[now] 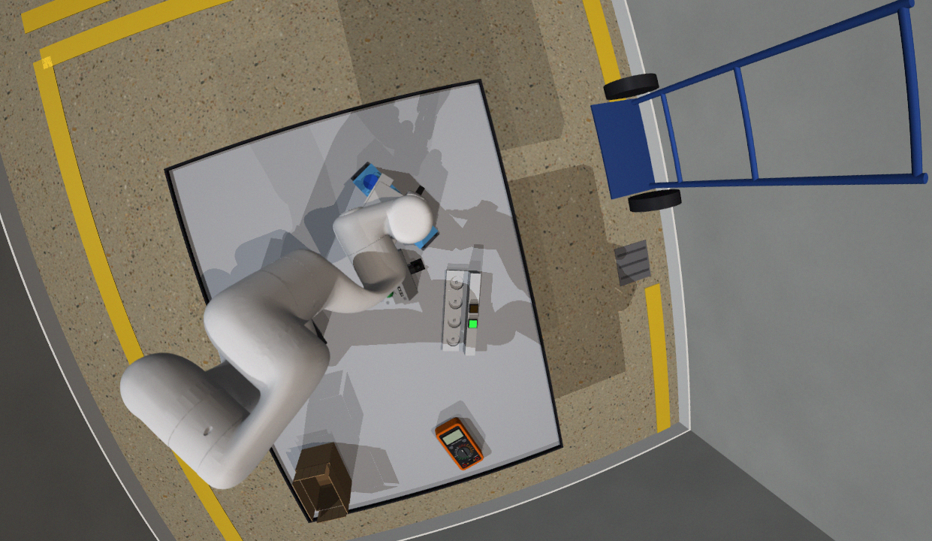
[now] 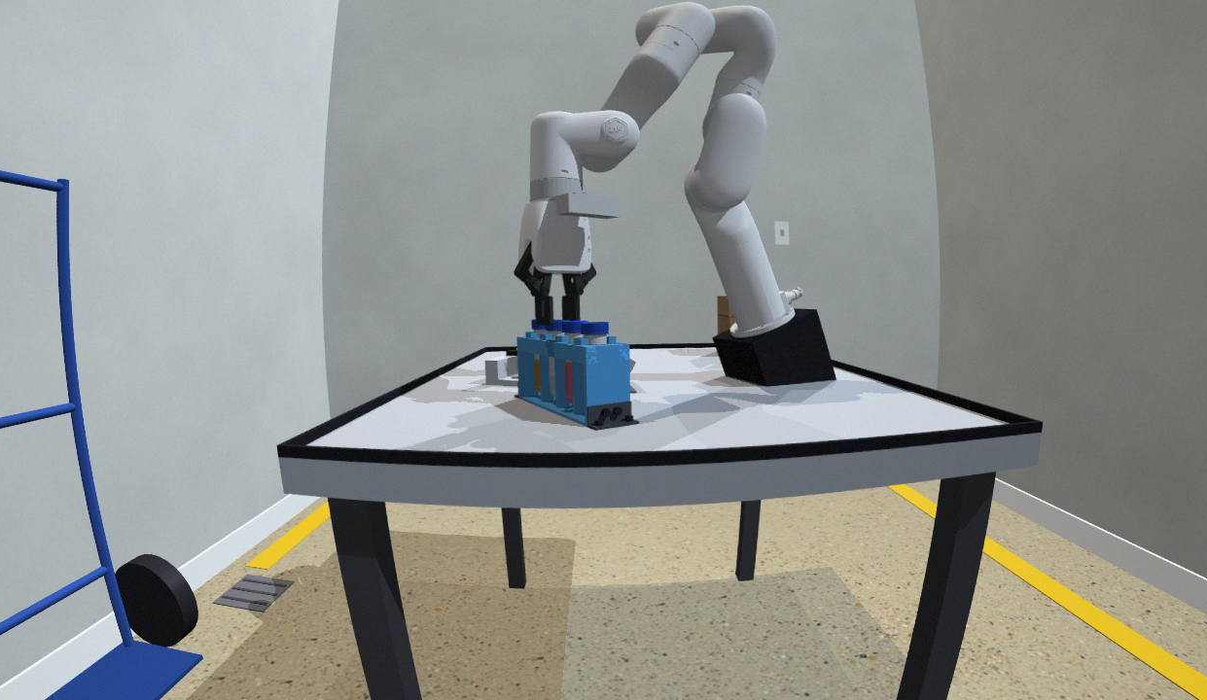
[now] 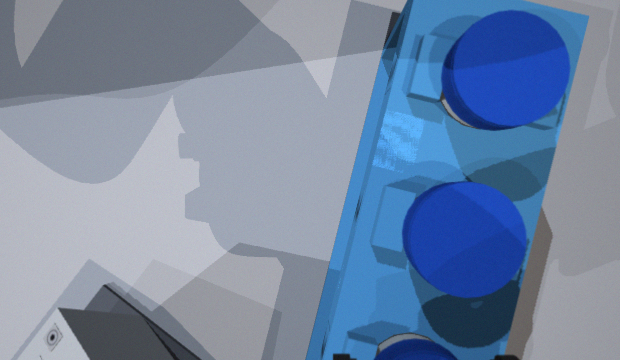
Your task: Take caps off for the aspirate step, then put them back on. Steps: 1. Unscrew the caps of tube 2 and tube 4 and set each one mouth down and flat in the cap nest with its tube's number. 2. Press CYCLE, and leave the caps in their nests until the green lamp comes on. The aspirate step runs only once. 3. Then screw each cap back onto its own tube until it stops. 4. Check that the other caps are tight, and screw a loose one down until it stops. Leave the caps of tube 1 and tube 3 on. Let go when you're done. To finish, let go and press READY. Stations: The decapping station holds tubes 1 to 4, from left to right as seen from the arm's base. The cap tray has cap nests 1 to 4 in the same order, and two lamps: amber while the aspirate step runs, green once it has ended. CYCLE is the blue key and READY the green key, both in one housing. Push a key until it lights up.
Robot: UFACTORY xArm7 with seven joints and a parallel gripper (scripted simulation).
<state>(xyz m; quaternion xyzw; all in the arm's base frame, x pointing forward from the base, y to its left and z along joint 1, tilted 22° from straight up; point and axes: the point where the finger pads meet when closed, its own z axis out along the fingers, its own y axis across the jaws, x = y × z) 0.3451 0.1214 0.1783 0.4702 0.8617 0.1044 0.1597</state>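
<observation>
Now: the threaded tube neck 20 mm ahead of my hand, 50 mm to the right of it and 20 mm below it. Round my hand: key housing 100 mm behind, 130 mm to the right, 80 mm below; then blue cycle key 110 mm behind, 110 mm to the right, 70 mm below; then green ready key 120 mm behind, 150 mm to the right, 70 mm below.
</observation>
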